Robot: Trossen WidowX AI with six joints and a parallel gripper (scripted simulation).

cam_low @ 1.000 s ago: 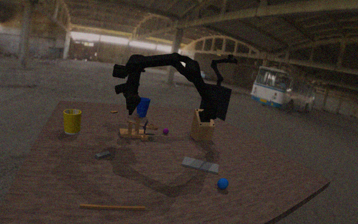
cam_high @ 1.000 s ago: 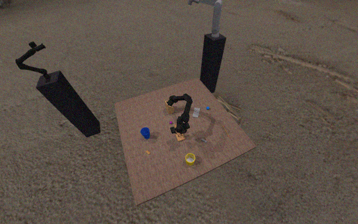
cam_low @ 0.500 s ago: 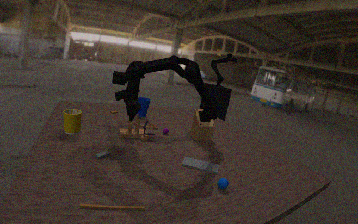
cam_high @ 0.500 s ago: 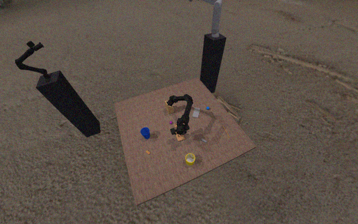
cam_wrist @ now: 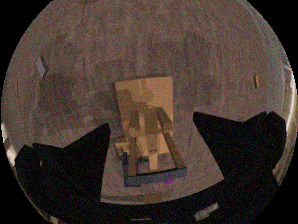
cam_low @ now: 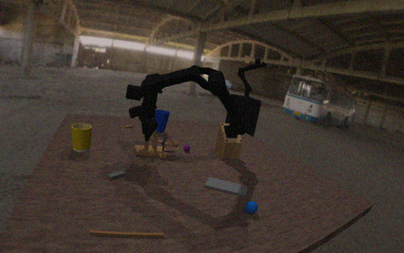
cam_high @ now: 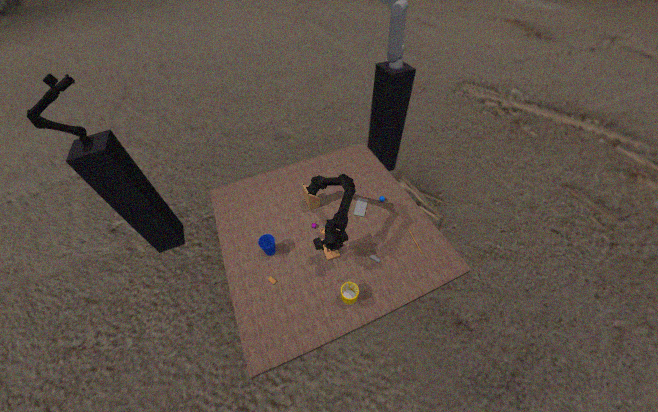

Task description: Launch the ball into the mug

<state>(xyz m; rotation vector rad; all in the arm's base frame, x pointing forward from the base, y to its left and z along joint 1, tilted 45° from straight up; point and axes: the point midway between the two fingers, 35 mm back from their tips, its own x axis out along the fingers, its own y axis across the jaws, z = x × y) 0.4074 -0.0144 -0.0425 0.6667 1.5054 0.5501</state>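
The small purple ball is 22 cm behind my gripper tip, 5 cm below it and 2 cm to the right of it. Also, from my gripper tip: yellow mug 28 cm ahead, 4 cm below, 2 cm to the right; then small grey block 22 cm to the left, 14 cm ahead, 6 cm below; then catapult 7 cm behind, 3 cm to the left, 2 cm below.
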